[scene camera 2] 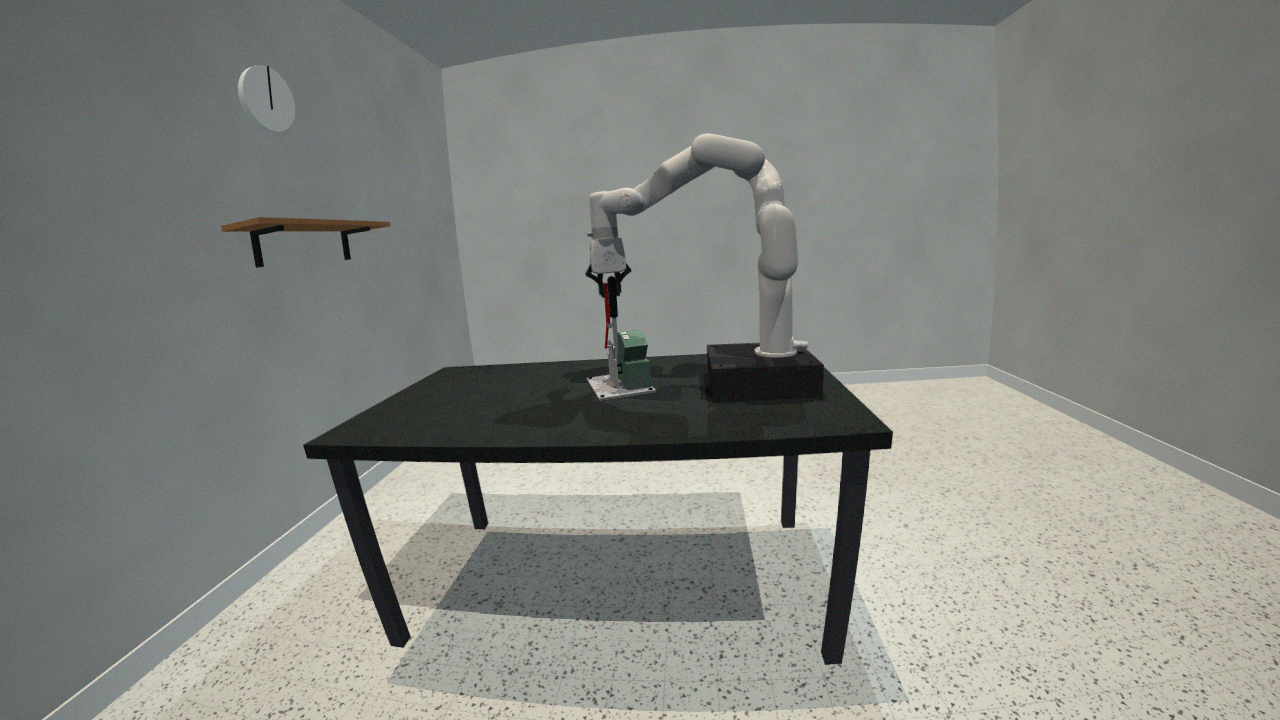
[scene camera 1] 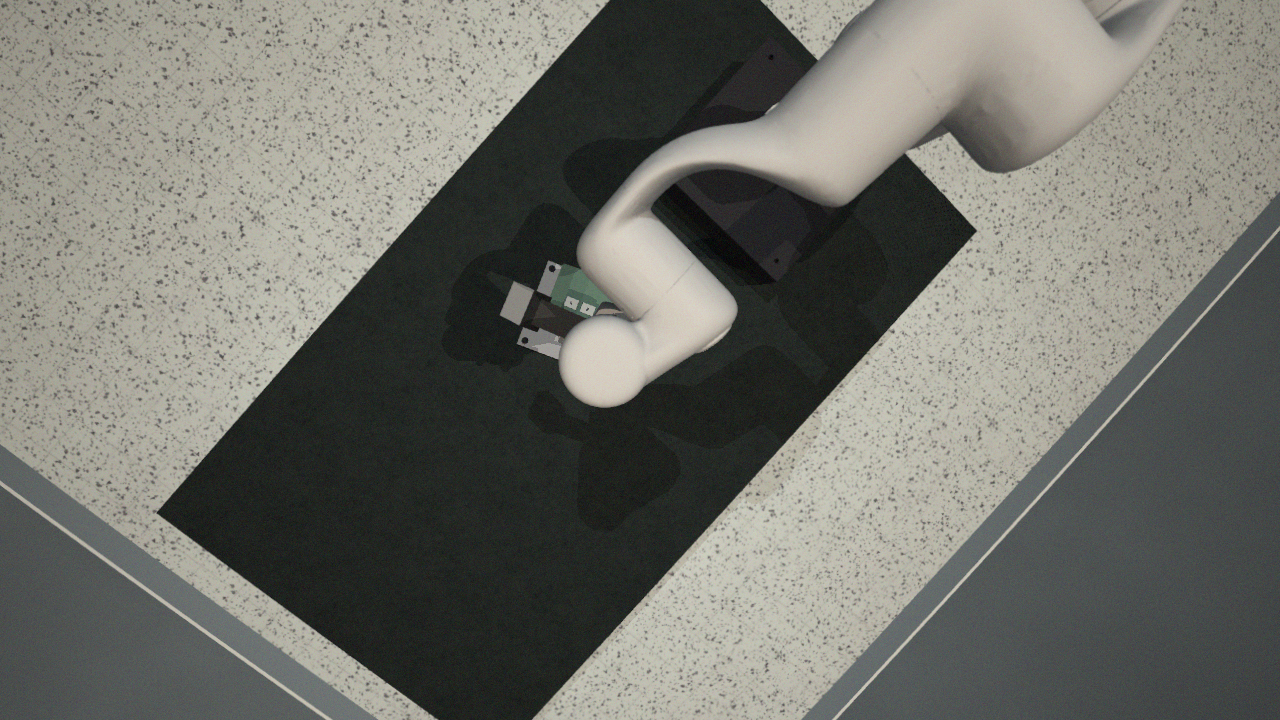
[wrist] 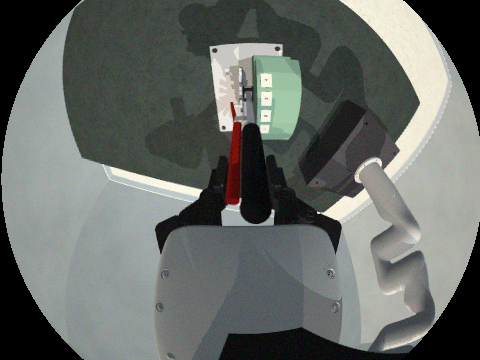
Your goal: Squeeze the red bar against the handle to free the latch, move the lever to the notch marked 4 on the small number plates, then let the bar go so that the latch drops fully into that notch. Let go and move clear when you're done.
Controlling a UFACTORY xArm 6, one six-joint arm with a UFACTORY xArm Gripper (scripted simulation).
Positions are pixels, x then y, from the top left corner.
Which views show the gripper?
Scene camera 2, scene camera 1 and the wrist view: all of them.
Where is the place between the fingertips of the gripper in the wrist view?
At 247, 166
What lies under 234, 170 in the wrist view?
A red bar.
